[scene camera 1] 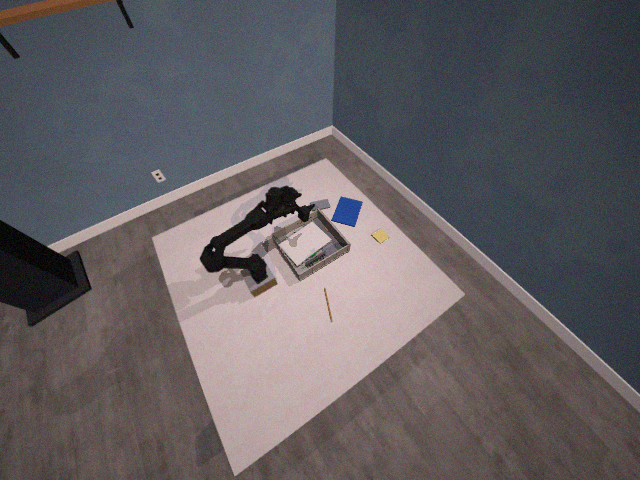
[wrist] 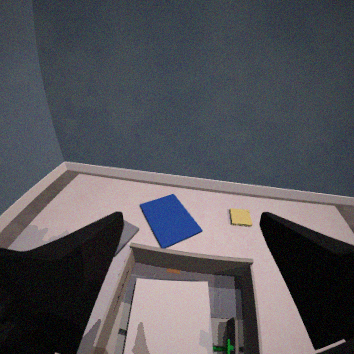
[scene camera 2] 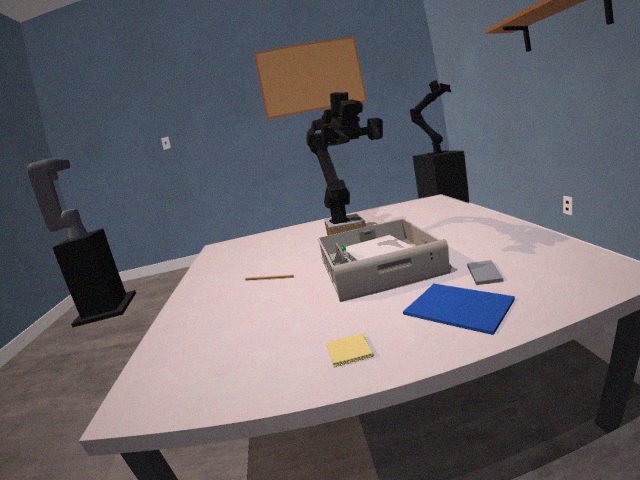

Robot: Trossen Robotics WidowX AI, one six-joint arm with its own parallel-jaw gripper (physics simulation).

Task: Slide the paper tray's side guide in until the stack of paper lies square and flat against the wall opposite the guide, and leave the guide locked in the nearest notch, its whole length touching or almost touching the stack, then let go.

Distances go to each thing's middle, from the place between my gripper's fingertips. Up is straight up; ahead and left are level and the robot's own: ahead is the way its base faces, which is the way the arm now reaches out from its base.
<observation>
Right now the white paper stack [scene camera 1: 299, 247] is 350 mm below my hand, 40 mm behind it and 10 mm to the left of it. From my hand the other things lie so: yellow note pad [scene camera 2: 354, 348] (380 mm below, 340 mm ahead, 240 mm to the right); then blue book [scene camera 2: 480, 311] (380 mm below, 330 mm ahead, 30 mm to the left).
</observation>
